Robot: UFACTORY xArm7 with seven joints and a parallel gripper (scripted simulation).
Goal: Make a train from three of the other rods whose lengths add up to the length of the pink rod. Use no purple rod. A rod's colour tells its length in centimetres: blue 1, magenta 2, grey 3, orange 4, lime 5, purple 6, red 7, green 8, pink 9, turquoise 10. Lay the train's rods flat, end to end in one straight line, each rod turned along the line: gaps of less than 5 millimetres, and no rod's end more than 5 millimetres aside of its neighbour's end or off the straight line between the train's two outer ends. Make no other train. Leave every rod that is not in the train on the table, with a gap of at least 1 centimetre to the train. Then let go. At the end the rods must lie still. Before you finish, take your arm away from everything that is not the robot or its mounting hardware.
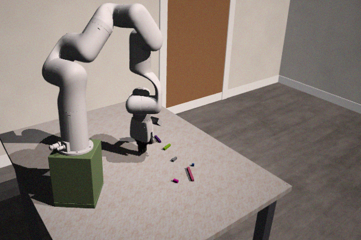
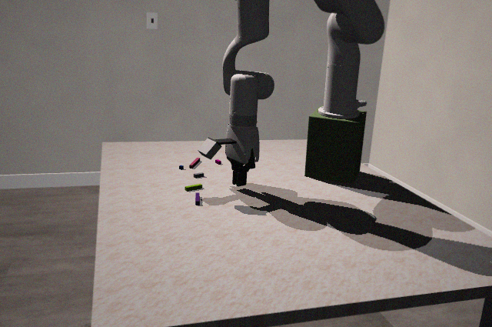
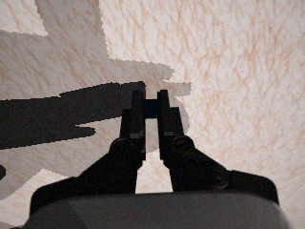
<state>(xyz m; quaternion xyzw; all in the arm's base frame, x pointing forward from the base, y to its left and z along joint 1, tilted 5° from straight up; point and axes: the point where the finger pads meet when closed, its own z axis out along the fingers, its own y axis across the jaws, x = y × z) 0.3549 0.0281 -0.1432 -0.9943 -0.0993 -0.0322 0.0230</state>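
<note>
The grey rod lies 140 mm to the right of my hand, 70 mm ahead of it and 30 mm below it. From my hand the other things lie so: lime rod: 120 mm ahead, 40 mm to the right, 30 mm below; purple rod: 140 mm ahead, 40 mm to the left, 30 mm below; magenta rod: 240 mm to the right, 50 mm behind, 30 mm below.
</note>
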